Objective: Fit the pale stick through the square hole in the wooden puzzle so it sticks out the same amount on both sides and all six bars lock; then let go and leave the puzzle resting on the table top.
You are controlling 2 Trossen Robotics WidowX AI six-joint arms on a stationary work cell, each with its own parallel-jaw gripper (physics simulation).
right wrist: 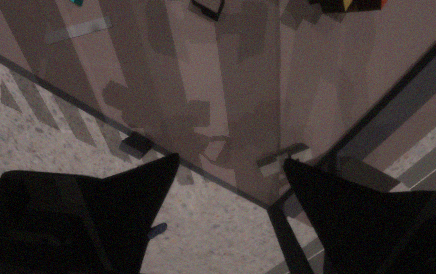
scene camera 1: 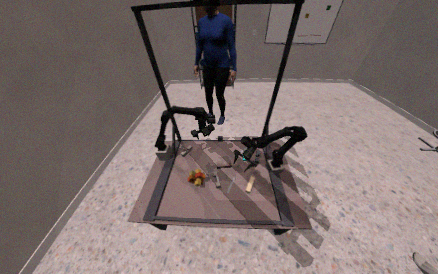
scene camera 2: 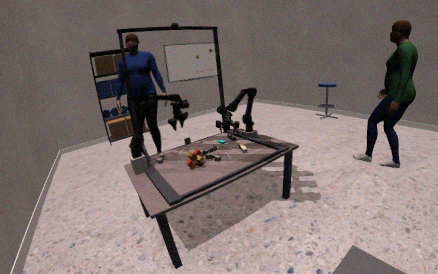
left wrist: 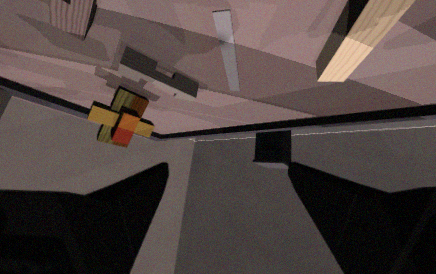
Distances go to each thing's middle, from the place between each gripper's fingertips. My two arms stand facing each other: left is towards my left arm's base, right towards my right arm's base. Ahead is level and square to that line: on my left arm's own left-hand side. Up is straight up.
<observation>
The pale stick [left wrist: 353, 37] lies 14 cm below my left hand, 10 cm to the left of it and 5 cm ahead of it.
Now: the pale stick 27 cm ahead of my right hand, 41 cm to the left of it and 20 cm below it.
</observation>
